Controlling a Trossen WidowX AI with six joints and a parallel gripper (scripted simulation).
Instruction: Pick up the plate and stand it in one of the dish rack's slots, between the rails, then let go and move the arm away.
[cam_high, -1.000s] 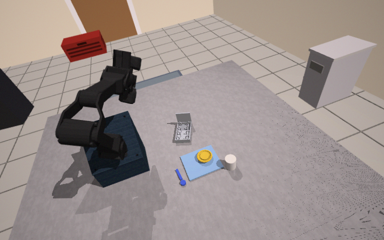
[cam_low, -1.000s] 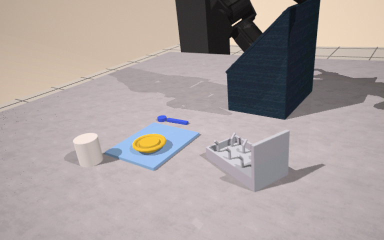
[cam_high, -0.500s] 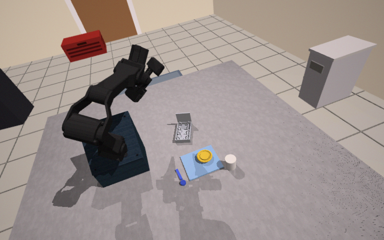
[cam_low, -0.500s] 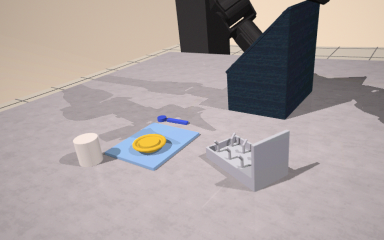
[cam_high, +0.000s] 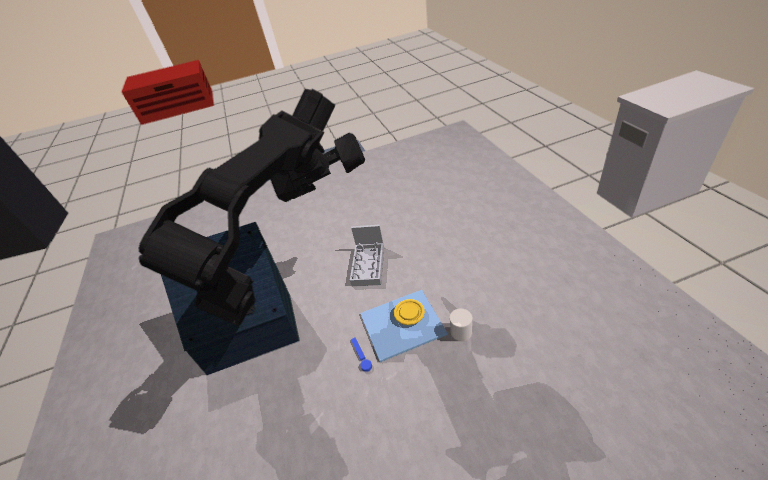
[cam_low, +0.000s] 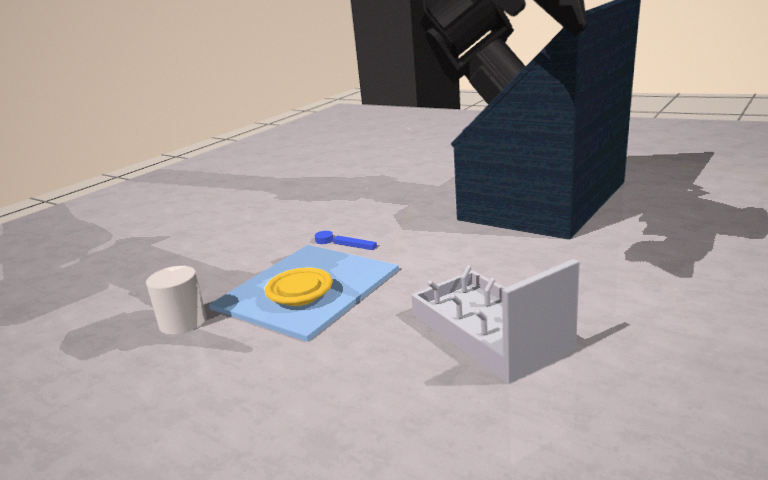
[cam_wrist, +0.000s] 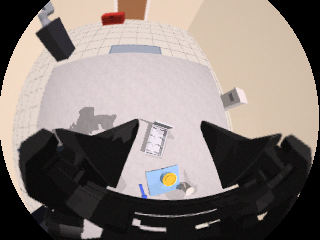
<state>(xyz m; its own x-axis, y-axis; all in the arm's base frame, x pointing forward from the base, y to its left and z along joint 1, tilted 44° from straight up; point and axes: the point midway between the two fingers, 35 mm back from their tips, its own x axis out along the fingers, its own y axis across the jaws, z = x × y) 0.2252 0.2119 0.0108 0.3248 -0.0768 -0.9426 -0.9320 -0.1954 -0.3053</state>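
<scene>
Now: the yellow plate 8 cm ahead of my gripper tip, 22 cm to the right of it and 23 cm below it. Round my gripper tip: dish rack: 3 cm ahead, 4 cm to the right, 23 cm below; blue spoon: 4 cm behind, 29 cm to the right, 25 cm below; light blue mat: 6 cm ahead, 24 cm to the right, 25 cm below.
</scene>
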